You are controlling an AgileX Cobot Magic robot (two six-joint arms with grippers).
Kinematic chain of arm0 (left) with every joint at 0, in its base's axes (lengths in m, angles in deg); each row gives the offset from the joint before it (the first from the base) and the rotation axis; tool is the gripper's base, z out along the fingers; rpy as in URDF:
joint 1: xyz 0 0 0.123 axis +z
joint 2: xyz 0 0 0 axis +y
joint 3: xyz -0.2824 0 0.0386 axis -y
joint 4: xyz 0.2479 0 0.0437 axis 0.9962 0 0.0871
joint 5: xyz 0 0 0 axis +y
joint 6: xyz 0.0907 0 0.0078 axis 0.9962 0 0.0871
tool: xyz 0 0 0 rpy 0 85 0
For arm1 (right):
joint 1: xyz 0 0 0.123 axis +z
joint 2: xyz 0 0 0 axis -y
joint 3: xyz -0.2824 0 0.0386 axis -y
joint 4: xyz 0.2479 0 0.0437 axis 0.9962 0 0.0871
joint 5: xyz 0 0 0 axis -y
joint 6: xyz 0.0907 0 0.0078 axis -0.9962 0 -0.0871
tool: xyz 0 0 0 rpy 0 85 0
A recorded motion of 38 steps. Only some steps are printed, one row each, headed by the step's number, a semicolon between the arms.
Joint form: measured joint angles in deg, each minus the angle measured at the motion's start. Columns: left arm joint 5, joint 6, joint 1, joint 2, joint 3, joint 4; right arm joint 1, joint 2, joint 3, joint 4, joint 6, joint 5.
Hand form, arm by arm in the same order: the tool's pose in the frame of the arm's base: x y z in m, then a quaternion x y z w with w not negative. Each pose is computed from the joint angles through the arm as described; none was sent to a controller.
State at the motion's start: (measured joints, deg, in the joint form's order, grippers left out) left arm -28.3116 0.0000 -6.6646 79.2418 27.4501 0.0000; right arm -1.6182 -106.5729 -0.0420 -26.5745 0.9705 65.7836
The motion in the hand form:
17: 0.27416 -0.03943 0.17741 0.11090 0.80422 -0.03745 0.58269; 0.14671 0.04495 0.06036 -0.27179 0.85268 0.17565 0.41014
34: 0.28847 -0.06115 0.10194 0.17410 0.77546 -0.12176 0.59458; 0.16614 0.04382 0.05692 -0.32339 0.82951 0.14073 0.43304
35: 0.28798 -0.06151 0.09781 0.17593 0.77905 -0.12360 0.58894; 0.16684 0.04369 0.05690 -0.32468 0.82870 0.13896 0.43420
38: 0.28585 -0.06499 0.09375 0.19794 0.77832 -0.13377 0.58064; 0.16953 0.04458 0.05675 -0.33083 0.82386 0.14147 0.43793
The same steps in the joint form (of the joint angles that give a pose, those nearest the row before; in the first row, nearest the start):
17: -10.59 0.00 -0.01 10.42 -0.07 7.34; 0.00 -10.59 0.73 -8.49 8.80 4.07
34: -36.73 -2.25 -0.21 33.32 0.30 18.50; 0.09 -10.84 4.80 -8.24 14.66 2.39
35: -36.78 -2.25 -0.21 34.14 0.30 18.80; 0.09 -10.84 4.92 -8.15 14.89 2.39
38: -36.79 -2.00 -0.21 34.89 0.30 21.54; 0.09 -10.97 5.59 -8.95 15.00 2.39

